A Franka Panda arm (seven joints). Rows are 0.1 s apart.
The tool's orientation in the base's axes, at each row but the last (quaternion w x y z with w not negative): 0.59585 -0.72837 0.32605 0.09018; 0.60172 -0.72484 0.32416 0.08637; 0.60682 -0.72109 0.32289 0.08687; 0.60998 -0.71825 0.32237 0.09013; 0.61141 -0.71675 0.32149 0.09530
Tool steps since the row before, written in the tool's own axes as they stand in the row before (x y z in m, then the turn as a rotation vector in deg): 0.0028 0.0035 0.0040 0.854 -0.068 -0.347; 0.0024 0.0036 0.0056 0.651 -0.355 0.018; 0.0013 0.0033 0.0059 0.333 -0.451 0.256; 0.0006 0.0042 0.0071 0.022 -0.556 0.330; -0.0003 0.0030 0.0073 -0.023 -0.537 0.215
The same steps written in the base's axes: 0.0011 0.0024 -0.0054 0.609 -0.630 -0.294; 0.0013 0.0041 -0.0056 0.713 -0.198 -0.050; 0.0007 0.0048 -0.0048 0.584 0.143 0.134; -0.0001 0.0062 -0.0055 0.423 0.327 0.364; -0.0001 0.0068 -0.0040 0.347 0.234 0.400
